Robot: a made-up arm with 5 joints.
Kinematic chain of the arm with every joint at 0, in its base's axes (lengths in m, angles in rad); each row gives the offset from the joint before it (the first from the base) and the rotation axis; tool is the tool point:
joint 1: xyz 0 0 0.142 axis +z
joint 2: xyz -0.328 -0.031 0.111 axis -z
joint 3: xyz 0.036 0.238 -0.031 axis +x
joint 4: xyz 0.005 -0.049 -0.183 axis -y
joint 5: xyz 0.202 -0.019 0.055 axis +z
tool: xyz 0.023 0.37 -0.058
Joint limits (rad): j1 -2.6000..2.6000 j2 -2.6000..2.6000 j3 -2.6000..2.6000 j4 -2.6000..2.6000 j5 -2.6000..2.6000
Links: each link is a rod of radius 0.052 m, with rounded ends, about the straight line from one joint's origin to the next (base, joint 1, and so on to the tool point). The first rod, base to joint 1, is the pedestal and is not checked.
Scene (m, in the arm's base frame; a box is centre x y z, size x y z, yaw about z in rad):
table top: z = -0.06
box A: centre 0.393 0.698 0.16 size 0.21 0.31 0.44 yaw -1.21
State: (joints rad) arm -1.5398 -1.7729 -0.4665 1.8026 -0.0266
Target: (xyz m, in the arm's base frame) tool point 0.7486 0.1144 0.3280
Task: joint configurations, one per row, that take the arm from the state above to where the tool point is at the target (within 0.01 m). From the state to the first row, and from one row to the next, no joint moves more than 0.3 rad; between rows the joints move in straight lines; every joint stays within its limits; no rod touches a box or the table.
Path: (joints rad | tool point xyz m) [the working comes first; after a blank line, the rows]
Joints at the target: -2.3755 -0.8063 -0.2111 1.3124 -0.3822
Straight joint move there: touches box A.

1: -1.3434 -1.5668 -0.2716 1.6388 -0.3086 | -0.2046 0.8500 0.2947
2: -1.1470 -1.3607 -0.0767 1.4750 -0.5907 | -0.1825 0.7756 0.4459
3: -0.9507 -1.1546 0.1181 1.3113 -0.8727 | -0.1188 0.6303 0.5376
4: -0.7543 -0.9485 0.3130 1.1475 -1.1547 | -0.0340 0.4483 0.5422
5: -0.5579 -0.7425 0.5079 0.9837 -1.4368 | 0.0484 0.2726 0.4565
6: -0.8176 -0.7516 0.4052 1.0307 -1.2861 | 0.0945 0.3287 0.5021
7: -1.0772 -0.7607 0.3025 1.0776 -1.1355 | 0.1714 0.3828 0.5261
8: -1.3369 -0.7698 0.1997 1.1246 -0.9848 | 0.2801 0.4169 0.5271
9: -1.5965 -0.7790 0.0970 1.1716 -0.8341 | 0.4114 0.4138 0.5053
10: -1.8562 -0.7881 -0.0057 1.2185 -0.6835 | 0.5479 0.3617 0.4624
11: -2.1159 -0.7972 -0.1084 1.2655 -0.5328 | 0.6675 0.2590 0.4018
12: -2.3755 -0.8063 -0.2111 1.3124 -0.3822 | 0.7486 0.1144 0.3280

